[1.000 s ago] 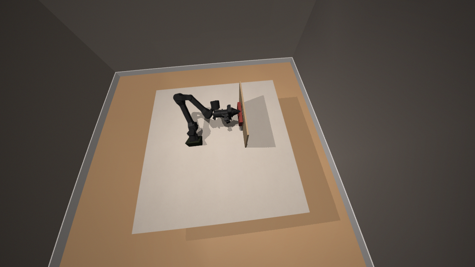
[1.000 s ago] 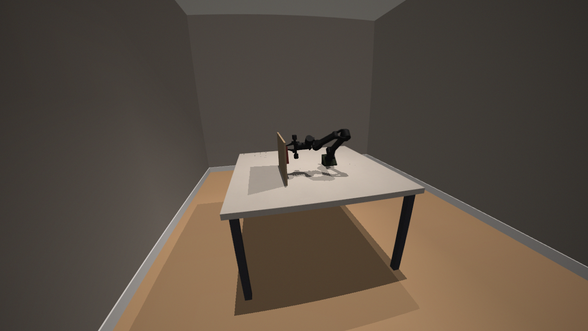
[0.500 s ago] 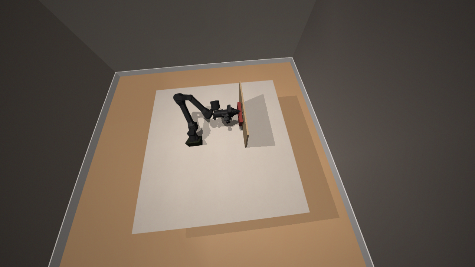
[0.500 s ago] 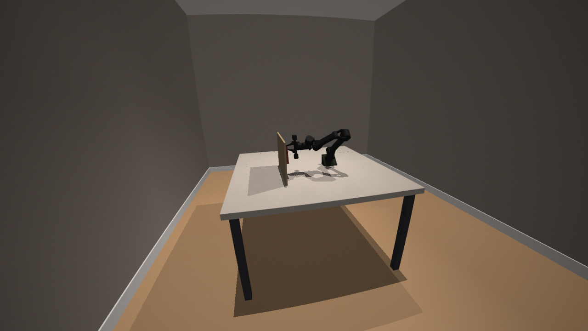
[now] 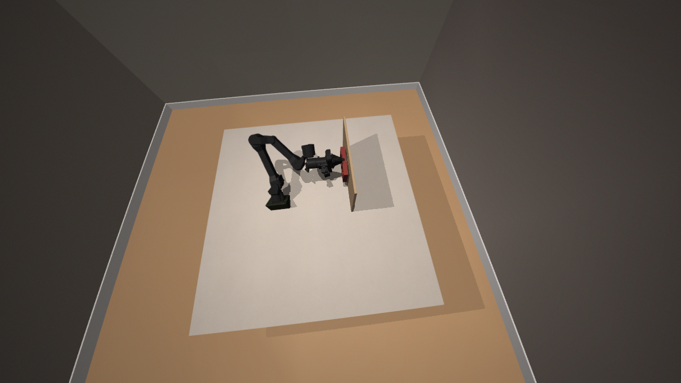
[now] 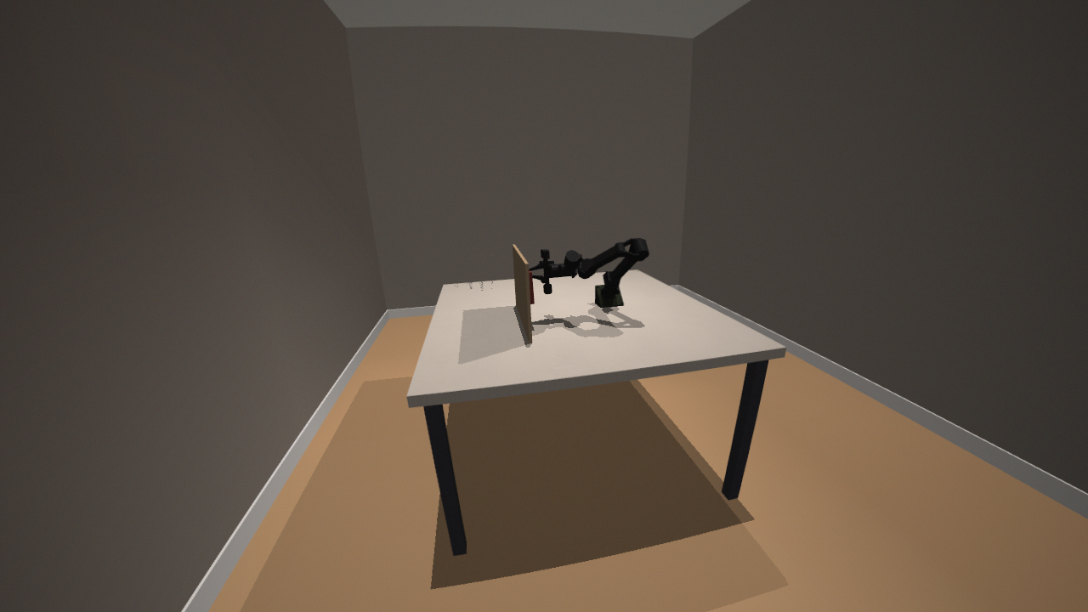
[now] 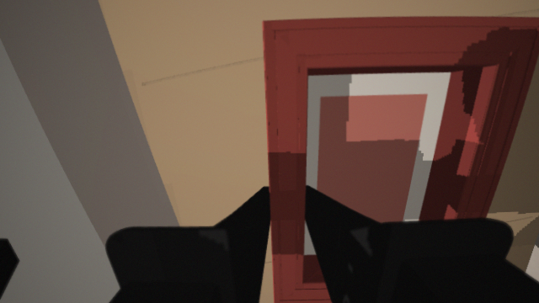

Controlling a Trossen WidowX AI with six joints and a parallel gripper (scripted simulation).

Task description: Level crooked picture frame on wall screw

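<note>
My gripper tip is now 10 mm short of the red picture frame and 50 mm above it. Round my gripper tip: tan wall panel: 20 mm ahead, 10 mm to the right, 60 mm below.
</note>
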